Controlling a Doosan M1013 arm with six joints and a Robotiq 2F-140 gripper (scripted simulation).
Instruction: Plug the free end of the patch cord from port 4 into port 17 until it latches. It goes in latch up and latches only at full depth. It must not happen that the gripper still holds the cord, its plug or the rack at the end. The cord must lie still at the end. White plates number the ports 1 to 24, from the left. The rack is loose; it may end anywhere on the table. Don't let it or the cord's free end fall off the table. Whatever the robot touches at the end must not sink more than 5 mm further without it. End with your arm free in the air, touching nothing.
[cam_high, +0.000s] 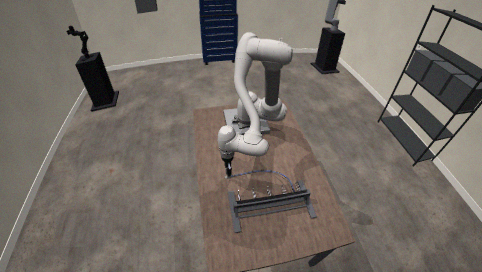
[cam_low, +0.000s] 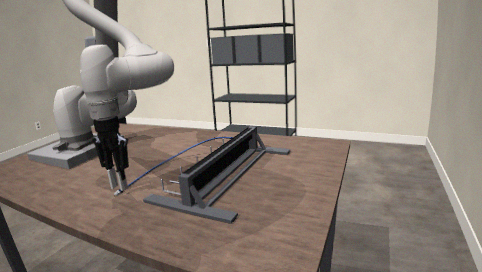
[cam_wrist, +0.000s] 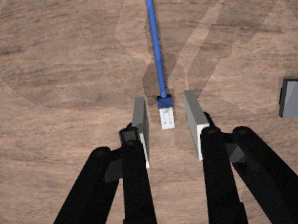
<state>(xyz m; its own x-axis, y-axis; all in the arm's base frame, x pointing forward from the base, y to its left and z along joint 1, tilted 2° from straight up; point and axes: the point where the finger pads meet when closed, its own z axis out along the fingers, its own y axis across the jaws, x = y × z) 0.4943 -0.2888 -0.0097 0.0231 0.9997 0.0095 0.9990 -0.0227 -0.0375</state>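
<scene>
The plug is 40 mm below my hand and 10 mm to the right of it.
</scene>
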